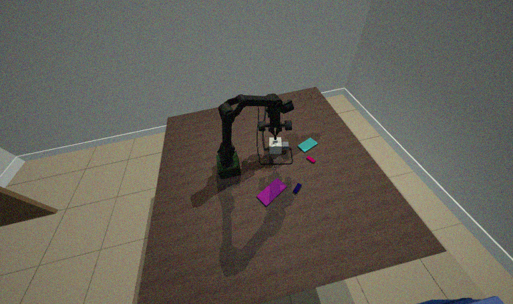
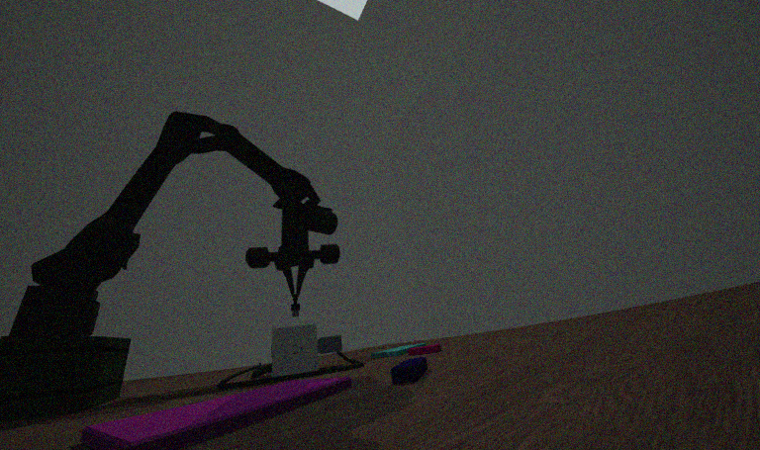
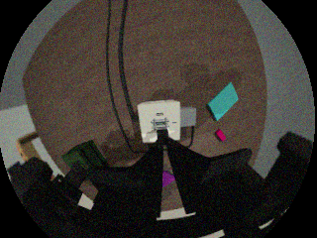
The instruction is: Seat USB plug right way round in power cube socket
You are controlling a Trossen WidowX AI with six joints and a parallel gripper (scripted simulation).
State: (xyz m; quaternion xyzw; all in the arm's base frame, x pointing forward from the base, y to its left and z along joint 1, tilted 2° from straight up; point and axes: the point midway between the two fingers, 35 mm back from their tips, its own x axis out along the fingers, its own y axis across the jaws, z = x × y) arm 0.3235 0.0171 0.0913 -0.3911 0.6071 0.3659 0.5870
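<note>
The small dark USB plug is 2 cm below my gripper tip. Also, from my gripper tip: small pink block: 16 cm ahead, 17 cm to the right, 13 cm below; cyan card: 20 cm ahead, 6 cm to the right, 13 cm below; magenta slab: 15 cm behind, 26 cm to the right, 13 cm below.
</note>
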